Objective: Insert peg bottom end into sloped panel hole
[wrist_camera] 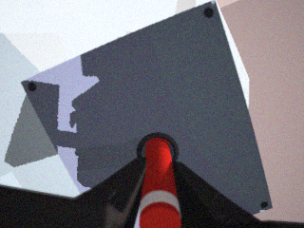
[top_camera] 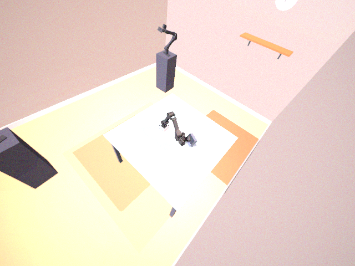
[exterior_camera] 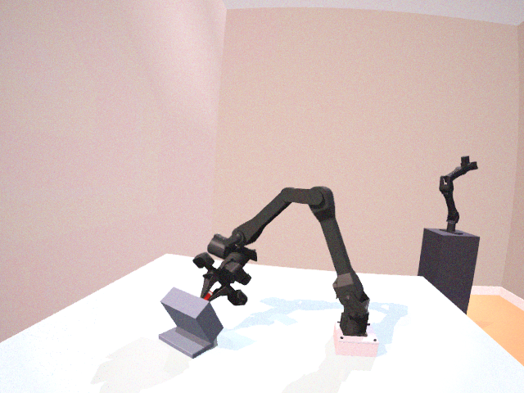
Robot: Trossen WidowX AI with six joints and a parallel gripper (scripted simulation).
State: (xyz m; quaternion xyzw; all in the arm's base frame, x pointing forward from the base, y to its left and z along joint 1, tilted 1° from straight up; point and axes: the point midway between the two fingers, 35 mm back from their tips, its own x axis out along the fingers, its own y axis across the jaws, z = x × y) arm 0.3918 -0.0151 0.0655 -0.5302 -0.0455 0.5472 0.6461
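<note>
The round red peg is 10 mm behind my gripper tip, 10 mm to the right of it and 10 mm above it. The rest, counted from my gripper tip: sloped panel: 20 mm ahead, 30 mm to the left, 20 mm below.
</note>
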